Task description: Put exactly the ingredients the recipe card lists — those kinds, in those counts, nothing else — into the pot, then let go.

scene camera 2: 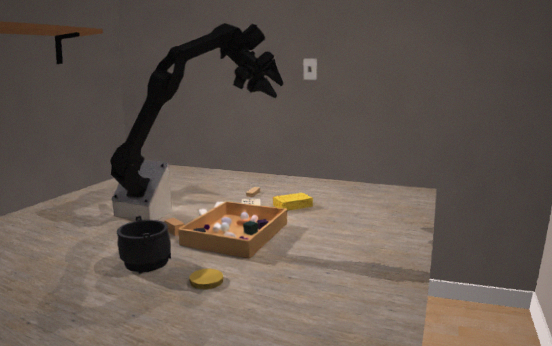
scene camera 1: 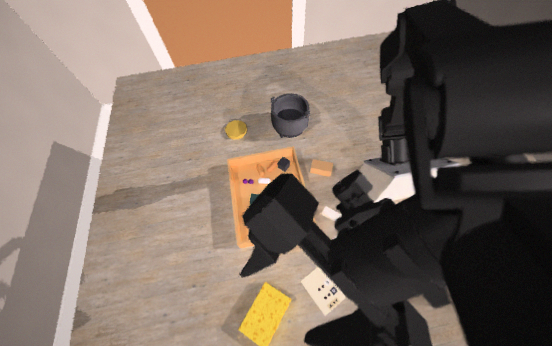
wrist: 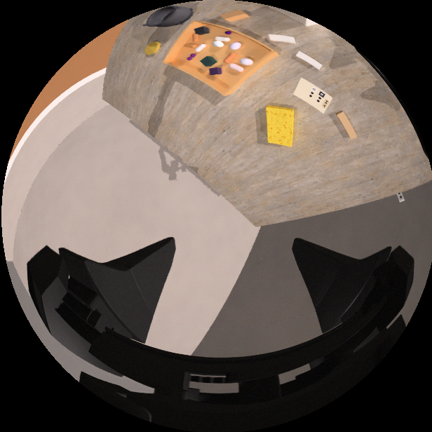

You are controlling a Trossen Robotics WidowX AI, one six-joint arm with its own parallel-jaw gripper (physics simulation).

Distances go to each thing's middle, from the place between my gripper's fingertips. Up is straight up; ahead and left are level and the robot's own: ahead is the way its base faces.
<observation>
My gripper is now 350 mm above the orange tray [scene camera 2: 212, 241], 270 mm to the left of it and 40 mm past it. From my hand the other things lie so: dark pot [scene camera 2: 144, 245] (500 mm to the right, 320 mm below, 170 mm behind).
</observation>
